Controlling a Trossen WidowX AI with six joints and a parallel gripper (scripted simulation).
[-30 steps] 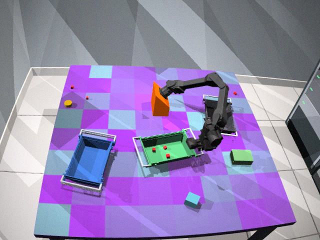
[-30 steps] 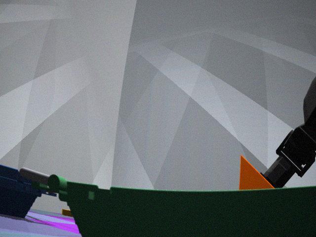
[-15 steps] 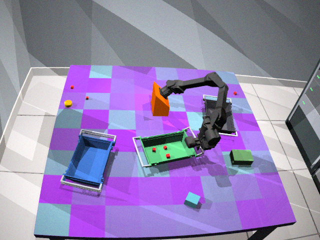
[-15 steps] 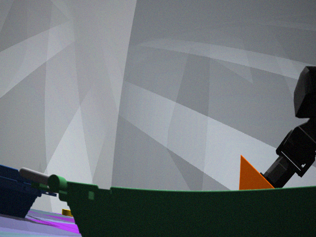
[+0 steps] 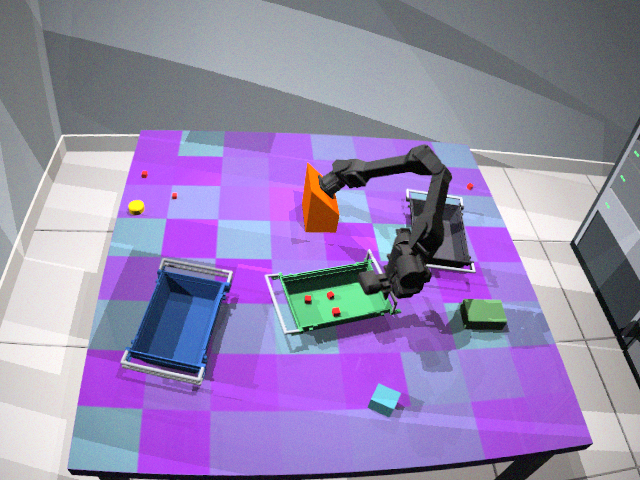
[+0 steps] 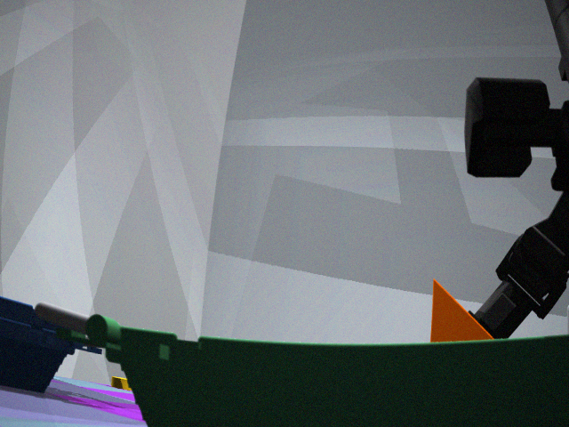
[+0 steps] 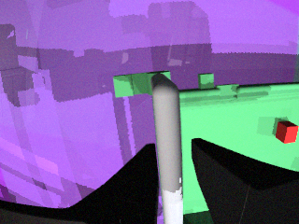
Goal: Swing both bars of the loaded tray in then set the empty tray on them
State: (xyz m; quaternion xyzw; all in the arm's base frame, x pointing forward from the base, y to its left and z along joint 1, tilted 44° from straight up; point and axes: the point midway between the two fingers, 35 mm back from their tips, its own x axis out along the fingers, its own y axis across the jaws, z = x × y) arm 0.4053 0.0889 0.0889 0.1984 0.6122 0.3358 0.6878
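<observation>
My gripper tip is now 28 cm past the black tray, 23 cm to the right of it and 3 cm above it. The rest, counted from my gripper tip: yellow disc (72 cm to the right, 42 cm behind, 7 cm below); then green block (29 cm to the left, 6 cm below, 3 cm ahead); then blue-green block (27 cm ahead, 5 cm to the right, 5 cm below).
</observation>
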